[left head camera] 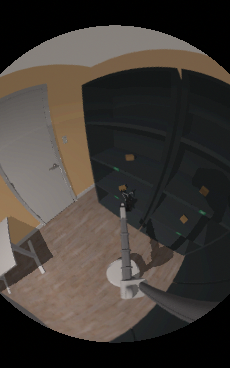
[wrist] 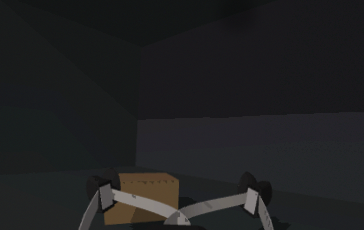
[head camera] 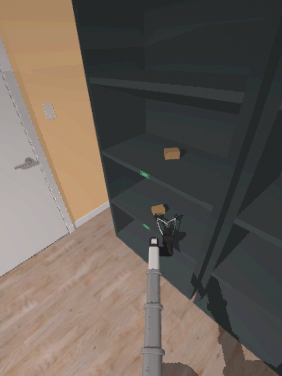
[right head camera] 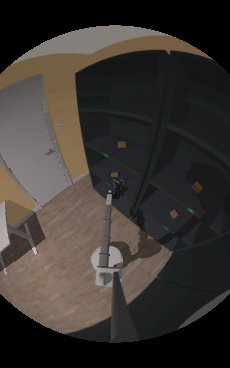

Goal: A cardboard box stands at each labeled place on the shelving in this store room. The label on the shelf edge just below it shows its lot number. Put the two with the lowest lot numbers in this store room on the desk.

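Places are measured from the robot's base along level axes (x ahead, y left, z up), in centimetres.
Where they show: gripper, between the fingertips: (left head camera: 126,189) (wrist: 179,185) (head camera: 165,214) (right head camera: 117,176).
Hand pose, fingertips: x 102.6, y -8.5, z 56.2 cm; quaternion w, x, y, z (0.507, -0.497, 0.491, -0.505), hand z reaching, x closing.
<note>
Each offset is from my fingertips to the centre of the thing. "*": to the spot under its first point. Level surfaces: height alone.
A brown cardboard box {dx +6.7, dy +5.4, dz -3.0 cm} (head camera: 158,209) (left head camera: 122,188) (right head camera: 114,174) (wrist: 150,190) stands on a low shelf of the left bay. My gripper (head camera: 167,218) (left head camera: 129,192) (right head camera: 120,181) (wrist: 179,185) is open and empty, in front of this box. In the wrist view the box shows behind the left finger, left of the middle between the fingertips. Another box {dx +11.9, dy -2.2, dz +42.7 cm} (head camera: 171,153) (left head camera: 130,157) (right head camera: 121,144) stands one shelf higher. Two boxes {dx -47.7, dy -72.4, dz +42.7 cm} (left head camera: 204,191) {dx -52.3, dy -68.7, dz -3.0 cm} (left head camera: 183,219) (right head camera: 197,187) (right head camera: 174,214) stand in the right bay. The green labels {* dx -6.1, dy +14.4, dz +38.6 cm} (head camera: 144,174) {* dx -6.3, dy +14.1, dz -6.8 cm} (head camera: 146,226) are too small to read.
The dark shelving (head camera: 115,30) has side panels and shelf boards around the gripper. The white desk {dz +13.1 cm} (left head camera: 5,245) (right head camera: 4,227) shows partly at the left edge. A grey door (head camera: 25,200) (left head camera: 27,140) (right head camera: 25,125) is left of the shelving.
</note>
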